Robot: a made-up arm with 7 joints.
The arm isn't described. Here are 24 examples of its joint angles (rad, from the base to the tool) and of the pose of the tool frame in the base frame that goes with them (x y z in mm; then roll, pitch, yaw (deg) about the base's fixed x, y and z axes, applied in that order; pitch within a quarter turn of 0, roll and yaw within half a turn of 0).
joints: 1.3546 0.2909 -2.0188 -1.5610 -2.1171 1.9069 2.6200
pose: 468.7 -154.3 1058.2 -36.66 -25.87 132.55
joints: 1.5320 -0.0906 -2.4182 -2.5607 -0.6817 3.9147 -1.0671
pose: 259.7 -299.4 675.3 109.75 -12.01 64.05
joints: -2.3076 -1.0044 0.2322 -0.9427 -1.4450 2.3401 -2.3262
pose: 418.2 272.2 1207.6 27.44 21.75 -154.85
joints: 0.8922 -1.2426 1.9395 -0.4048 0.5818 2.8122 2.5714
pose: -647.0 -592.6 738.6 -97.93 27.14 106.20
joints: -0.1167 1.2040 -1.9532 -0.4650 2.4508 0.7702 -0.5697
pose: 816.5 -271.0 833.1 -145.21 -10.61 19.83
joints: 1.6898 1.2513 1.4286 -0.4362 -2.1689 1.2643 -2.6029
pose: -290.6 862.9 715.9 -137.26 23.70 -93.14
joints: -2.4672 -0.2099 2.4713 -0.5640 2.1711 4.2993 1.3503
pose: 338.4 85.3 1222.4 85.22 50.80 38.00
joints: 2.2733 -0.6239 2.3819 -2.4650 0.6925 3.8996 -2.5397
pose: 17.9 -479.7 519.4 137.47 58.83 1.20
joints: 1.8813 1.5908 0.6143 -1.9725 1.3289 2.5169 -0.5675
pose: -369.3 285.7 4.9 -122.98 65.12 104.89
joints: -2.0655 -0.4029 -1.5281 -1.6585 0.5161 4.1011 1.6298
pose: -292.1 402.1 977.2 -37.50 54.67 65.49
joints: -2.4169 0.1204 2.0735 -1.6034 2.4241 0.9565 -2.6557
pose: 457.4 -206.5 1062.7 48.45 9.63 -156.44
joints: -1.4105 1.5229 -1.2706 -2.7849 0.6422 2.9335 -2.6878
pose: -318.2 -190.2 398.2 -107.81 44.04 4.95
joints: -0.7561 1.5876 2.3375 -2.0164 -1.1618 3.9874 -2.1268
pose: 509.7 -66.2 794.9 2.69 -0.08 138.97
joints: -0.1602 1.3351 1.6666 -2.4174 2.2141 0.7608 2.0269
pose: 264.5 416.2 589.1 -44.54 -6.00 -123.59
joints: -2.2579 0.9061 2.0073 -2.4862 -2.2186 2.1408 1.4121
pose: 276.5 -234.5 717.2 136.83 -64.99 1.10
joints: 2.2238 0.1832 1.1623 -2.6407 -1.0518 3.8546 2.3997
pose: -355.7 -92.7 647.8 -120.21 26.29 136.18
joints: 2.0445 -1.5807 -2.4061 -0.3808 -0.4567 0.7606 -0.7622
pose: 518.4 -743.3 293.3 -117.53 24.31 16.33
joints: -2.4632 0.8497 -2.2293 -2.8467 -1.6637 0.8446 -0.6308
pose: -70.2 218.0 674.4 31.39 16.89 -2.17
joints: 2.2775 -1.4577 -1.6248 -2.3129 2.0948 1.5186 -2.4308
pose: 515.0 135.4 466.8 -23.77 14.16 -61.93
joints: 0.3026 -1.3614 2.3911 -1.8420 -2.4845 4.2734 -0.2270
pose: -567.5 125.7 232.4 -150.12 -37.09 -47.04
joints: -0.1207 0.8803 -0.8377 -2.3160 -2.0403 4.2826 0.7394
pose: 366.5 -324.4 435.9 -152.03 -15.51 25.88
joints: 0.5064 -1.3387 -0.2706 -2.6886 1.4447 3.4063 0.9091
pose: -11.9 -168.7 804.8 -70.31 61.64 -65.58
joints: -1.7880 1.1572 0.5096 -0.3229 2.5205 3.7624 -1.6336
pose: -126.9 -818.8 664.9 -118.47 -11.91 177.14
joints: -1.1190 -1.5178 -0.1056 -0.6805 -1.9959 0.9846 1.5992
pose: -431.2 754.4 795.1 -155.82 39.69 75.38
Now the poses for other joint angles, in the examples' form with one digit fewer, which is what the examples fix.
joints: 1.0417 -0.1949 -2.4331 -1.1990 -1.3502 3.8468 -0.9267
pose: 45 -487 1094 59.1 41.7 27.6
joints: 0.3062 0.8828 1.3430 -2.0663 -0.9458 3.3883 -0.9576
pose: 186 560 663 106.4 -37.2 -157.7
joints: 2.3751 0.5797 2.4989 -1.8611 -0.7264 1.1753 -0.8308
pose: -140 -329 1040 172.9 23.4 -39.9
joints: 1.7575 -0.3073 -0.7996 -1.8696 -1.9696 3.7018 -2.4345
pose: 255 257 980 -101.2 33.7 -7.0
